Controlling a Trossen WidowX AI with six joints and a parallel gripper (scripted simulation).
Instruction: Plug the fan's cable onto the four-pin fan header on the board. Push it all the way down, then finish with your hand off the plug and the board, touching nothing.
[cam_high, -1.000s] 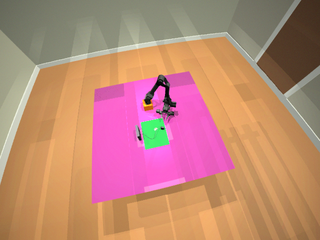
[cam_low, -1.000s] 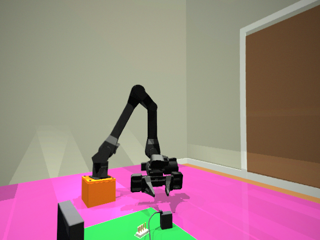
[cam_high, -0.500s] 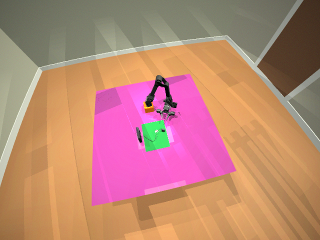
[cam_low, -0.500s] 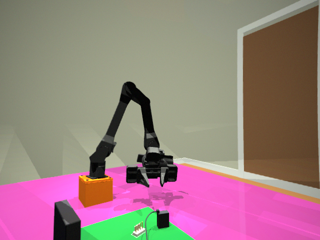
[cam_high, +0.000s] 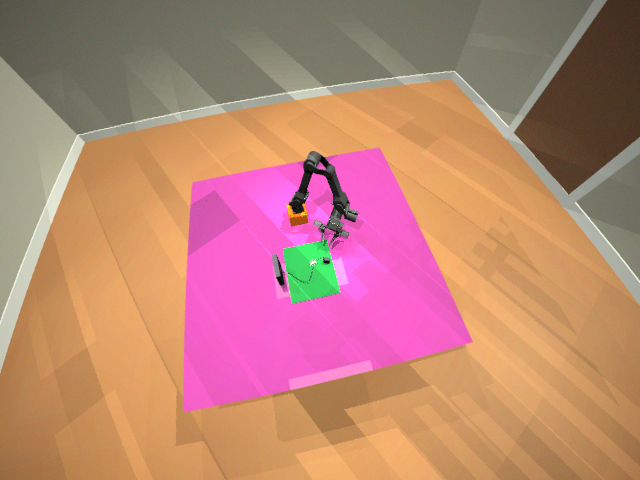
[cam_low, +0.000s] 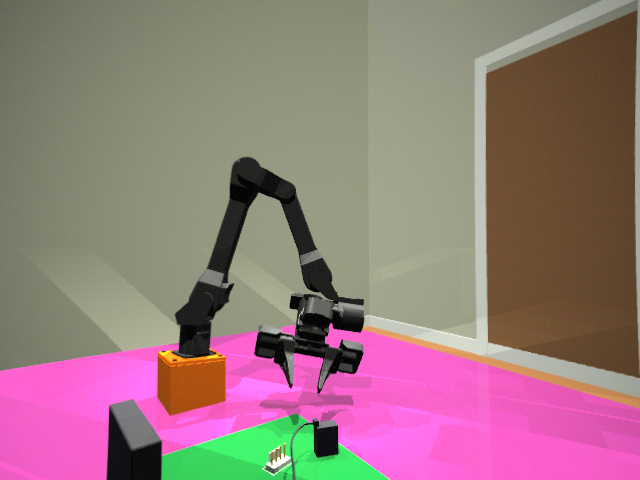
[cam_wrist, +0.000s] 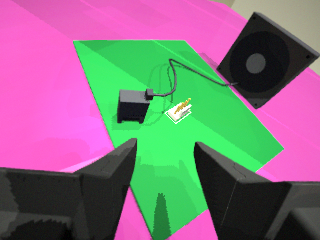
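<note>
My gripper tip is 7 cm short of the fan plug, 4 cm above it and 2 cm to the left of it. From my gripper tip the other things lie so: four-pin header (9 cm to the right, 7 cm below, 5 cm ahead); then green board (11 cm to the right, 8 cm below, 8 cm ahead); then dark fan (26 cm to the right, 4 cm ahead, 1 cm below).
</note>
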